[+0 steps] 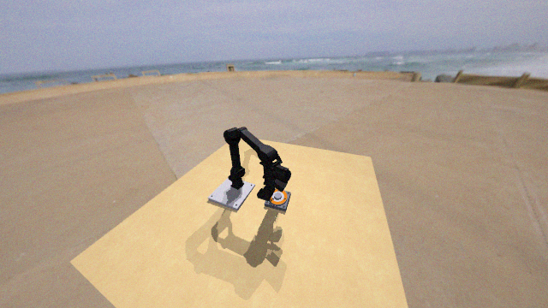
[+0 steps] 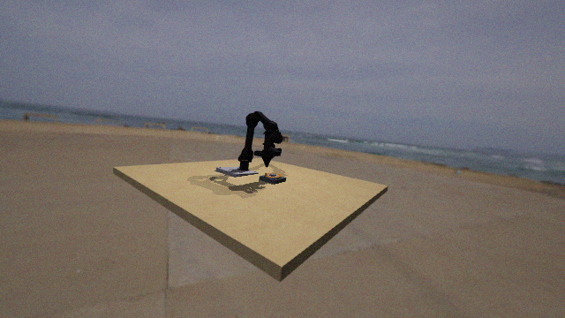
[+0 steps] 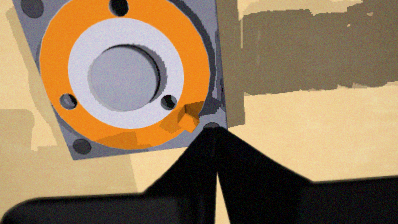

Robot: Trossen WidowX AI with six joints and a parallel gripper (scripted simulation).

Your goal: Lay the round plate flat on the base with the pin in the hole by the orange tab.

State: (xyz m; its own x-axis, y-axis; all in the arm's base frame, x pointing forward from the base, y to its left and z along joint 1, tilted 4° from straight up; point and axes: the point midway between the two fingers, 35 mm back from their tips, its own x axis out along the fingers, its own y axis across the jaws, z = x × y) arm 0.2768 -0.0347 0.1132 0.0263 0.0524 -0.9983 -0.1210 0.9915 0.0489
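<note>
The base is 6 cm below my gripper tip, 5 cm to the left of it and 1 cm ahead of it.
</note>
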